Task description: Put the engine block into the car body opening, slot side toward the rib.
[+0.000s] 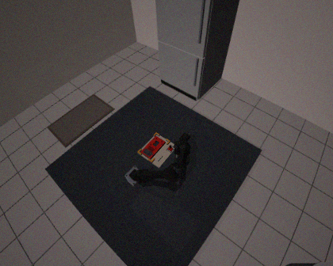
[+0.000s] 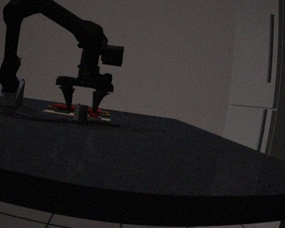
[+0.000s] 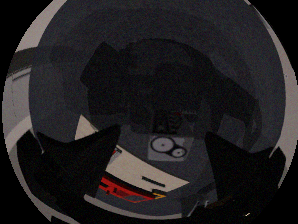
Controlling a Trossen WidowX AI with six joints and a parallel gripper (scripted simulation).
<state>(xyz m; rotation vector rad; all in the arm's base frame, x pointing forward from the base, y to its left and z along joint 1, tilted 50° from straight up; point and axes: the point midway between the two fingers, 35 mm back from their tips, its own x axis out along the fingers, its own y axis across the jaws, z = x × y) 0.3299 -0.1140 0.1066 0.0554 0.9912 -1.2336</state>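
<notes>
My gripper tip is right at the grey engine block.
</notes>
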